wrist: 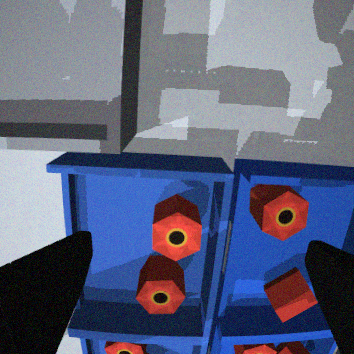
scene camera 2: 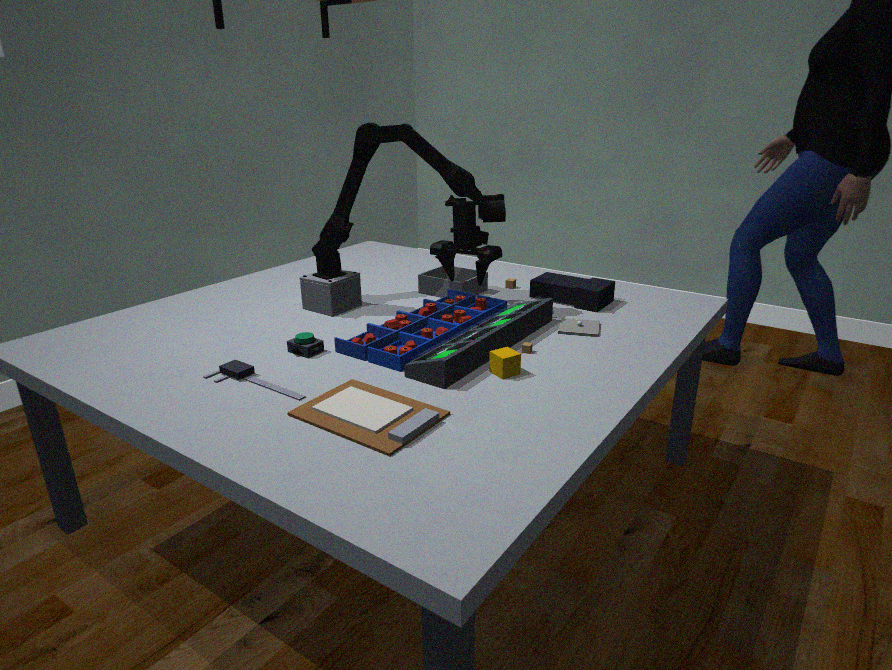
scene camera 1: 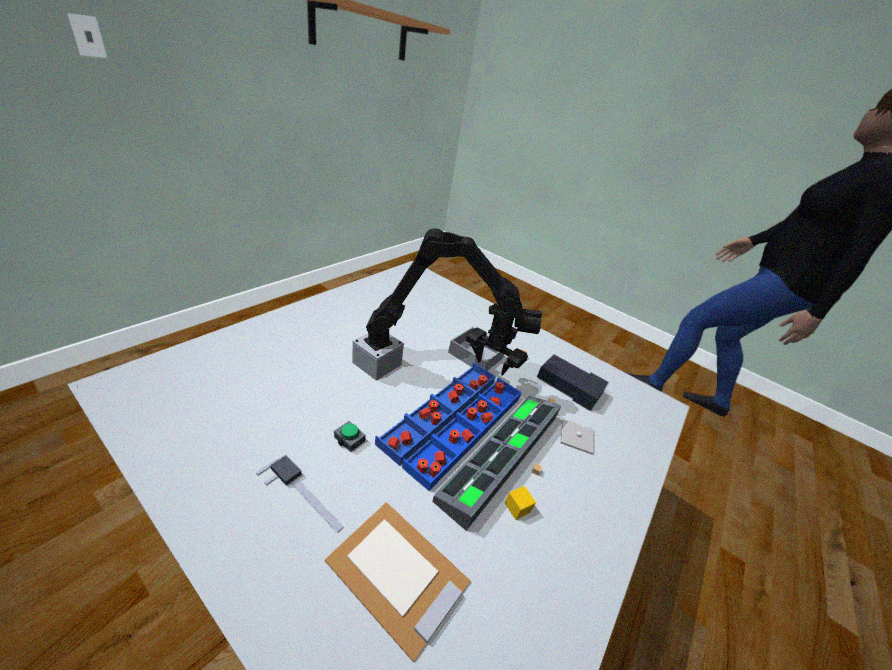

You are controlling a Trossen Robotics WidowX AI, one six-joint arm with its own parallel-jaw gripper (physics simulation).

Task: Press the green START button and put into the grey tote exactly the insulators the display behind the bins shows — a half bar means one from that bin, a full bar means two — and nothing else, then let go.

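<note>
My gripper (scene camera 1: 492, 367) (scene camera 2: 466, 281) (wrist: 201, 248) is open and empty above the far end of the blue bins (scene camera 1: 414, 475) (scene camera 2: 382, 358) (wrist: 107, 200). In the wrist view, two upright red insulators (wrist: 176, 237) (wrist: 160, 297) stand in the far left bin. The far right bin holds an upright one (wrist: 285, 216) and one lying on its side (wrist: 290, 295) near a finger. The grey tote (scene camera 1: 461, 351) (scene camera 2: 432, 283) (wrist: 131, 75) stands beyond the bins, its inside partly hidden. The display (scene camera 1: 450, 507) (scene camera 2: 425, 373) shows a longer green bar at its far end and two shorter ones. The START button (scene camera 1: 349, 430) (scene camera 2: 305, 336) is green.
A dark box (scene camera 1: 573, 380) (scene camera 2: 571, 289) stands right of the tote. A yellow cube (scene camera 1: 519, 501) (scene camera 2: 504, 362) and a flat light plate (scene camera 1: 578, 437) (scene camera 2: 579, 328) lie beside the display. A caliper (scene camera 1: 286, 470) (scene camera 2: 236, 369) and a clipboard (scene camera 1: 337, 557) (scene camera 2: 302, 413) lie nearer the front.
</note>
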